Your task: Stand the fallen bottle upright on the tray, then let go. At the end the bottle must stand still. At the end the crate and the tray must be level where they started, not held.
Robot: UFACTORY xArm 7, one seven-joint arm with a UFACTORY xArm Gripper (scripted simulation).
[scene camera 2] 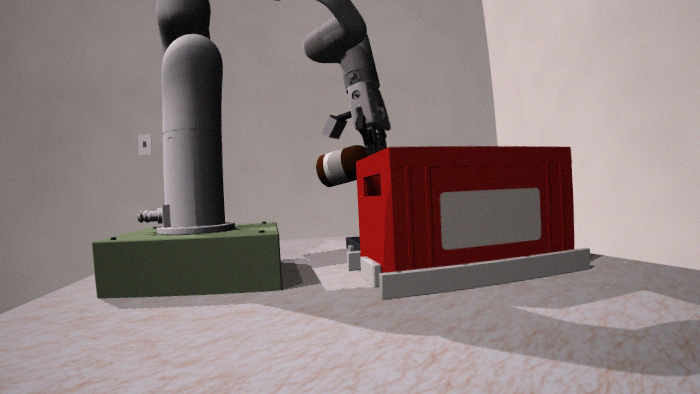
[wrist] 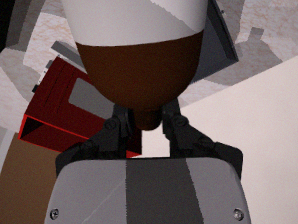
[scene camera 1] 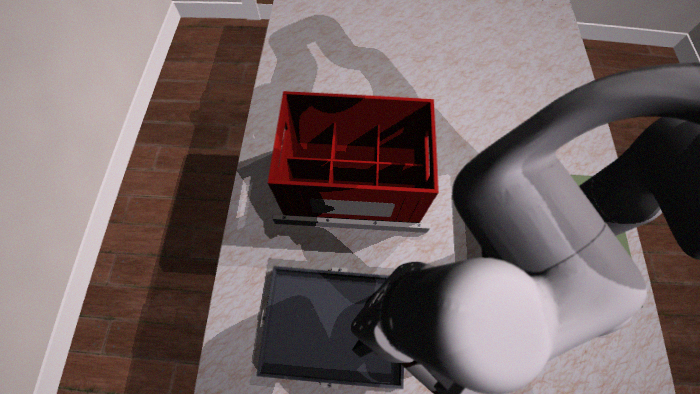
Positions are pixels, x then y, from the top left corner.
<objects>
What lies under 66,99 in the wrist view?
A red crate.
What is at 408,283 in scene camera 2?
A grey rail.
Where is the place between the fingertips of the gripper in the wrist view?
147,94
</objects>
